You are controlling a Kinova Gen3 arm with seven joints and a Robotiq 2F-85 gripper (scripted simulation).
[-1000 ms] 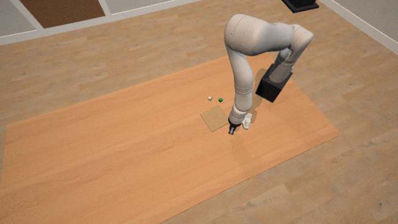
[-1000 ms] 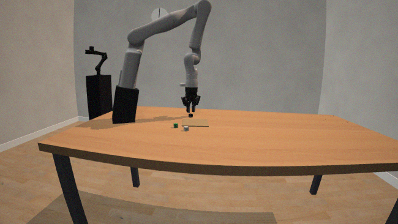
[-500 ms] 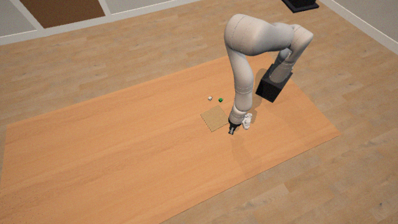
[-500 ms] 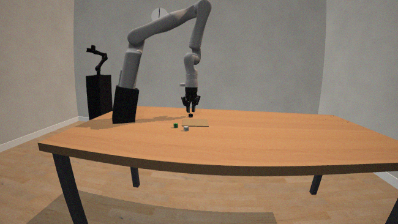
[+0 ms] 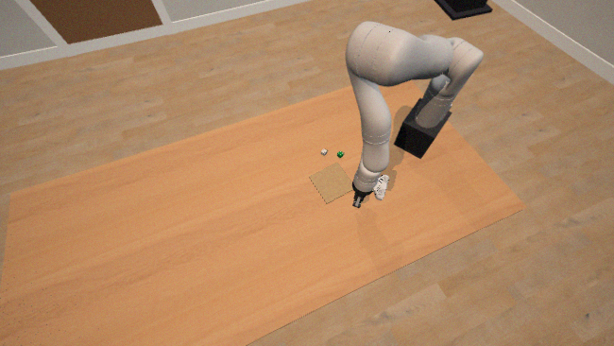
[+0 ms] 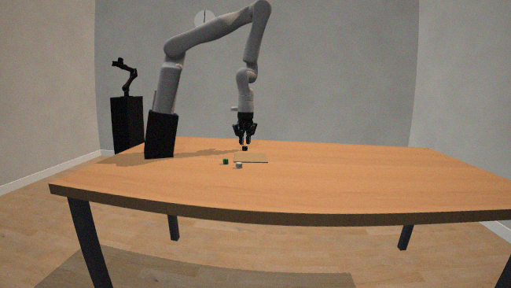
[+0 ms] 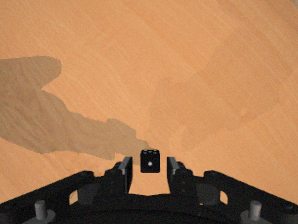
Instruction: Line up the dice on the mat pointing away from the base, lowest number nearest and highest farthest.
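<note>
The black die is 4 cm below my hand. The rest, counted from my hand: white die 26 cm to the right, 5 cm ahead, 4 cm below; then tan mat 12 cm to the right, 6 cm ahead, 5 cm below; then green die 23 cm to the right, 4 cm below, 2 cm behind.
</note>
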